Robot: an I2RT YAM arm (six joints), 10 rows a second.
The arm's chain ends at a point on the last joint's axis. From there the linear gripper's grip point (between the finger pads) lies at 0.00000 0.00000 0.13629 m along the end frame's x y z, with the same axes.
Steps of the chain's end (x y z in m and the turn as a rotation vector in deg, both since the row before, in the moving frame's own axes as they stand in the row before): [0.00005, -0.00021, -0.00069, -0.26, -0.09, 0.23]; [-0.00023, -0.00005, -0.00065, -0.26, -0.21, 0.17]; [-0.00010, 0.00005, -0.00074, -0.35, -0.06, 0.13]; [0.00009, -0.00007, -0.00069, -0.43, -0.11, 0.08]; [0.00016, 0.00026, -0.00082, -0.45, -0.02, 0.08]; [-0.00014, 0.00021, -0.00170, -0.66, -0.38, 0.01]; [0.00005, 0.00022, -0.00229, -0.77, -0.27, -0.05]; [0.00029, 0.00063, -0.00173, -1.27, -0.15, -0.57]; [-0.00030, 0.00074, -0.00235, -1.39, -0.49, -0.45]
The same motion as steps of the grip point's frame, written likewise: [-0.00017, 0.00041, -0.00069, -0.26, -0.09, 0.23]; [-0.00073, 0.00057, -0.00065, -0.26, -0.21, 0.17]; [-0.00024, 0.00088, -0.00074, -0.35, -0.06, 0.13]; [-0.00017, 0.00095, -0.00069, -0.43, -0.11, 0.08]; [0.00011, 0.00133, -0.00082, -0.45, -0.02, 0.08]; [-0.00104, 0.00178, -0.00171, -0.66, -0.38, 0.01]; [-0.00059, 0.00205, -0.00230, -0.77, -0.27, -0.05]; [-0.00005, 0.00365, -0.00176, -1.27, -0.15, -0.57]; [-0.00145, 0.00405, -0.00240, -1.39, -0.49, -0.45]
